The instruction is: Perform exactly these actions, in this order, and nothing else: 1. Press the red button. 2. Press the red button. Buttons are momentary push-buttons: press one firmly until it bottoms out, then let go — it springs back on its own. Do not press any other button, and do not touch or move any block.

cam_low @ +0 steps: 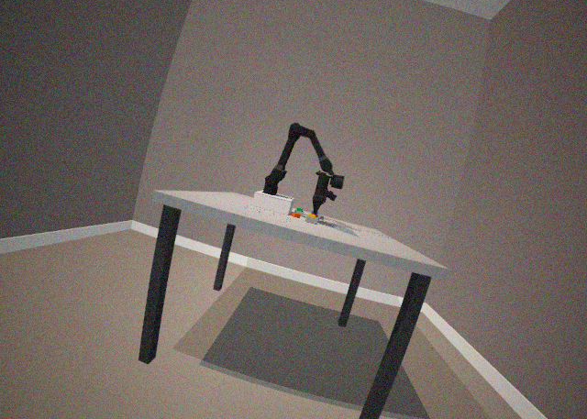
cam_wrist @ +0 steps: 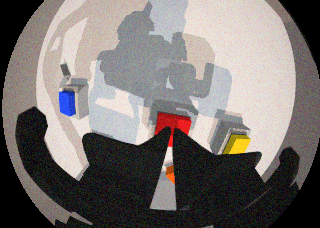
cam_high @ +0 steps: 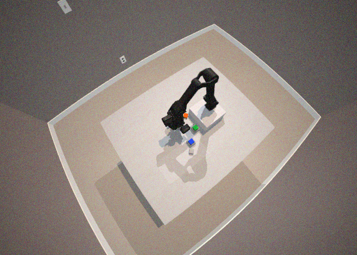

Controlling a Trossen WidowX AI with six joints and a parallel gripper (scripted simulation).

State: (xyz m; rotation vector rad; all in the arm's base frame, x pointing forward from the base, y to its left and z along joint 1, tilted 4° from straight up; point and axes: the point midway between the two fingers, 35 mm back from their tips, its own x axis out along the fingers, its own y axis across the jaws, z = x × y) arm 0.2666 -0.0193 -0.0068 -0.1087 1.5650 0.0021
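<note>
The red button lies 1 cm below my gripper tip. The rest, counted from my gripper tip: yellow button: 1 cm behind, 10 cm to the right; then orange block: 9 cm behind, 4 cm to the right, 3 cm below; then green button: 9 cm behind, 8 cm to the left.
</note>
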